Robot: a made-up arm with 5 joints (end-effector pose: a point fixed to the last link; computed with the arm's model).
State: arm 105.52 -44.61 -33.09 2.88 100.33
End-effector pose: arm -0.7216 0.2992 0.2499 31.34 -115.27 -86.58
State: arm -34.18 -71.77 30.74 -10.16 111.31
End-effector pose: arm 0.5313 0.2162 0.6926 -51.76 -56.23 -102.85
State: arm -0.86 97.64 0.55 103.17 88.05
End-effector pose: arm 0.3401 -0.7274 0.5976 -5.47 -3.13 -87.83
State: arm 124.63 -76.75 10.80 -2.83 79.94
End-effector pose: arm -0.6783 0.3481 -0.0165 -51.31 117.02 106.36
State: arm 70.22 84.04 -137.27 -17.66 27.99
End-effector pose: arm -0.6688 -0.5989 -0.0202 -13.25 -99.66 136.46
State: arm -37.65 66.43 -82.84 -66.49 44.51
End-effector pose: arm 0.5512 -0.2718 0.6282 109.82 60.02 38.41
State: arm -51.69 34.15 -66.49 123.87 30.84
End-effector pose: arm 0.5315 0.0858 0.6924 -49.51 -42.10 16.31
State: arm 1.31 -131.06 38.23 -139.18 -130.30
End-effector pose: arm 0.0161 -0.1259 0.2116 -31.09 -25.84 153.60
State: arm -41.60 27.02 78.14 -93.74 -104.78
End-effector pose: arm 0.2244 -0.2160 0.5355 14.63 -55.80 -7.77
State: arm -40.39 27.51 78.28 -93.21 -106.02
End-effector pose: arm 0.2119 -0.2156 0.5386 14.33 -56.63 -6.89
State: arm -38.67 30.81 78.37 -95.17 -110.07
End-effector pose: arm 0.1888 -0.2135 0.5243 12.92 -60.73 -6.83
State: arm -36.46 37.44 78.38 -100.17 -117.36
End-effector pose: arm 0.1618 -0.2052 0.4873 9.39 -68.13 -8.37
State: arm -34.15 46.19 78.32 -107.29 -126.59
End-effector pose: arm 0.1488 -0.1874 0.4356 3.09 -76.27 -12.02
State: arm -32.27 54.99 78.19 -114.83 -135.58
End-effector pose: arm 0.1586 -0.1664 0.3858 -4.86 -82.09 -17.26
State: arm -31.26 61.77 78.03 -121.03 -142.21
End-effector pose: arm 0.1815 -0.1516 0.3504 -11.90 -84.54 -22.36
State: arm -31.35 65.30 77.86 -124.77 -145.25
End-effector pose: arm 0.2017 -0.1460 0.3318 -15.94 -84.84 -25.69
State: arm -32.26 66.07 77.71 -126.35 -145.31
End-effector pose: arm 0.2139 -0.1458 0.3252 -17.12 -84.49 -27.16
